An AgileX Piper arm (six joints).
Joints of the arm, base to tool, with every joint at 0 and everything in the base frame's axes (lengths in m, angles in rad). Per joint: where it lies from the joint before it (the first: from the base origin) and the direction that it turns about. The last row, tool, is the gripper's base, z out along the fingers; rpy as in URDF.
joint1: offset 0 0 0.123 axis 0 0 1
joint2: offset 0 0 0 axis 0 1 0
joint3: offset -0.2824 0 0.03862 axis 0 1 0
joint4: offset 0.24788 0 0.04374 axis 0.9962 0 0.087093
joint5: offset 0 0 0 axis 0 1 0
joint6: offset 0.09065 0 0.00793 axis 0.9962 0 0.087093
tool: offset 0 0 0 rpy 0 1.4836 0
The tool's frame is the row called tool.
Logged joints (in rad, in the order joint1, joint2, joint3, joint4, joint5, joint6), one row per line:
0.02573 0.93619 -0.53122 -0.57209 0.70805 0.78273
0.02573 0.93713 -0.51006 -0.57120 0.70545 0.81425
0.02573 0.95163 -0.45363 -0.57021 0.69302 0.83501
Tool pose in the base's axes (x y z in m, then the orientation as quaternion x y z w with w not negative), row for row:
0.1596 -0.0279 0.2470 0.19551 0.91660 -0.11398 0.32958
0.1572 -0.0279 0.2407 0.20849 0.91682 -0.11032 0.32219
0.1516 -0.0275 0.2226 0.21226 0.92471 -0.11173 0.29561
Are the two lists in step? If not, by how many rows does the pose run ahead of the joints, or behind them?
They are in step.
